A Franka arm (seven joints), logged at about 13 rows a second.
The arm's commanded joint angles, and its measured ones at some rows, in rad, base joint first. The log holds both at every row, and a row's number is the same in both.
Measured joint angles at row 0:
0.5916 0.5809 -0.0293 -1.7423 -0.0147 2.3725 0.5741
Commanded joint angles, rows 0 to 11:
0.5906 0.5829 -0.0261 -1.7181 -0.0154 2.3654 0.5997
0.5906 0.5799 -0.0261 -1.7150 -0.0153 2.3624 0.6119
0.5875 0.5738 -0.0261 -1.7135 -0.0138 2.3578 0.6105
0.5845 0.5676 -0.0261 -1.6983 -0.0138 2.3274 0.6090
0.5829 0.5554 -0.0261 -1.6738 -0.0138 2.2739 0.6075
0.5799 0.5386 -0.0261 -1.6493 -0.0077 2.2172 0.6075
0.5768 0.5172 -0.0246 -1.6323 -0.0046 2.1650 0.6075
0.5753 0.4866 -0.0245 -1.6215 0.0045 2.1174 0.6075
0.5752 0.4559 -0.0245 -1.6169 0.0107 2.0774 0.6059
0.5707 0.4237 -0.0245 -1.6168 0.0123 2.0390 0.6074
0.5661 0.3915 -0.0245 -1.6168 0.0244 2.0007 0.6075
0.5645 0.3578 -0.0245 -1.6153 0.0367 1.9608 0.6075
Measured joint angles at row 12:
0.5781 0.4378 -0.0322 -1.5980 0.0093 2.0305 0.5954
